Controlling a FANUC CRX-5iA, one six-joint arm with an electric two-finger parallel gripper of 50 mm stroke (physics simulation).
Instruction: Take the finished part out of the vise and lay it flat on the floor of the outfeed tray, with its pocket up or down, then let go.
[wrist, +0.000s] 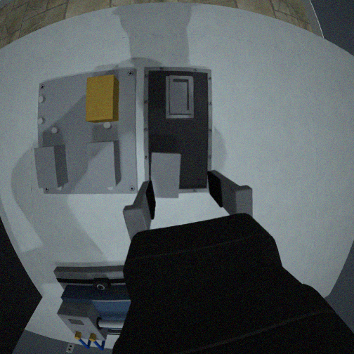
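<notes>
The finished part (165, 175) is a plain grey block at the near end of the dark-floored outfeed tray (210, 120). Its upper face shows no pocket, and its near end overlaps the tray's near rim in the view. I cannot tell if it lies flat or leans on that rim. My gripper (180, 187) is open and empty, with its fingers on either side of the part's near end in the view, apart from it. The vise (95, 292) is at the lower left, partly hidden by the gripper body.
Another grey part (180, 97) lies pocket up at the tray's far end. Left of the tray, a grey plate (75, 132) with pins bears a yellow block (101, 98) and two grey blocks (46, 167) (101, 162). Blue lines (90, 343) are beside the vise.
</notes>
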